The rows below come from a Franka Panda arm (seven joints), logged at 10 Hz.
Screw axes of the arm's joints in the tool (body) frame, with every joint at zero. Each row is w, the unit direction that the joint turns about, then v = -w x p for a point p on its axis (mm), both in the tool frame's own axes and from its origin. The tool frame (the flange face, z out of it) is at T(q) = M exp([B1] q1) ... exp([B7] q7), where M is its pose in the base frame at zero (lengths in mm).
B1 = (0, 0, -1, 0.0, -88.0, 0.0)
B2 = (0, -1, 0, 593.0, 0.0, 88.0)
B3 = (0, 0, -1, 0.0, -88.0, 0.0)
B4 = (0, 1, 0, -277.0, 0.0, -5.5)
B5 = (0, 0, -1, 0.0, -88.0, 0.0)
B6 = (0, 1, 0, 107.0, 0.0, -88.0)
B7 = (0, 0, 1, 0.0, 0.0, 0.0)
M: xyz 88.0 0.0 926.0 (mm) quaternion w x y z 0 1 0 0
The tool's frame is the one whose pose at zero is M.
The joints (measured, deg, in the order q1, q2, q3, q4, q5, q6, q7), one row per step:
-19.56 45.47 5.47 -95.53 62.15 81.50 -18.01
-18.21 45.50 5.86 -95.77 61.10 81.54 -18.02
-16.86 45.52 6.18 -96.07 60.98 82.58 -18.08
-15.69 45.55 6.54 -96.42 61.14 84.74 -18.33
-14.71 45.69 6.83 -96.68 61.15 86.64 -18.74
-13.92 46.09 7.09 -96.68 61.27 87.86 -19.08
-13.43 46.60 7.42 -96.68 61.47 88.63 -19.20
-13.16 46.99 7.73 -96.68 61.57 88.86 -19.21
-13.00 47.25 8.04 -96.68 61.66 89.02 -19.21
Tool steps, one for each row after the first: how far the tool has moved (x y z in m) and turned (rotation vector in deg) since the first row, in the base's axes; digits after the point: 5 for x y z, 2 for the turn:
-0.00168 0.01764 -0.00215 -0.35 0.26 2.43
-0.00127 0.03377 -0.00481 -0.92 0.18 3.52
0.00051 0.04709 -0.00883 -2.09 -0.36 3.62
0.00153 0.05795 -0.01340 -3.15 -0.96 3.78
0.00223 0.06736 -0.01827 -3.64 -1.32 4.01
0.00197 0.07507 -0.02345 -3.72 -1.24 4.15
0.00113 0.08090 -0.02690 -3.51 -1.02 4.43
0.00059 0.08556 -0.02895 -3.28 -0.88 4.64

